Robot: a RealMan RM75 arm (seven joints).
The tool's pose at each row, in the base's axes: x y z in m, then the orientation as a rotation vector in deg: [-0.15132 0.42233 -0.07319 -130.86 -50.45 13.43]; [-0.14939 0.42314 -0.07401 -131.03 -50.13 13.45]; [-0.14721 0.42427 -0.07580 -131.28 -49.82 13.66]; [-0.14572 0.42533 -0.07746 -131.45 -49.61 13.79]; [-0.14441 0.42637 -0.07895 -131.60 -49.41 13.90]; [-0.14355 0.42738 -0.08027 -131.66 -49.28 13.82]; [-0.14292 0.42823 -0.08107 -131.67 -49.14 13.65]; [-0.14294 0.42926 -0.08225 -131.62 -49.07 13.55]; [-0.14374 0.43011 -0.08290 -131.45 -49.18 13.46]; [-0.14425 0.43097 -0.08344 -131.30 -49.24 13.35]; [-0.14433 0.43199 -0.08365 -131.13 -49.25 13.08]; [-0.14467 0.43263 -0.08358 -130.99 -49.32 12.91]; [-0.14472 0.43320 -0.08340 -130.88 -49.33 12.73]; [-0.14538 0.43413 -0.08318 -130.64 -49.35 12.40]
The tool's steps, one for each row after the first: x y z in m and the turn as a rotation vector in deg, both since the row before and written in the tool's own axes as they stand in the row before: [0.00193 0.00111 0.00031 -0.05 0.07 0.27]; [0.00227 0.00168 0.00112 -0.09 -0.08 0.34]; [0.00172 0.00126 0.00125 -0.06 -0.05 0.22]; [0.00158 0.00106 0.00118 -0.05 -0.03 0.21]; [0.00123 0.00073 0.00121 -0.03 0.09 0.08]; [0.00098 0.00036 0.00081 0.00 0.17 0.05]; [0.00057 0.00017 0.00145 0.05 0.10 0.00]; [-0.00011 -0.00047 0.00124 0.10 0.05 -0.15]; [0.00012 -0.00040 0.00106 0.10 0.08 -0.12]; [0.00058 -0.00048 0.00073 0.10 0.21 -0.13]; [0.00015 -0.00058 0.00042 0.07 0.12 -0.13]; [0.00034 -0.00046 0.00019 0.06 0.14 -0.09]; [0.00010 -0.00100 0.00058 0.15 0.27 -0.18]
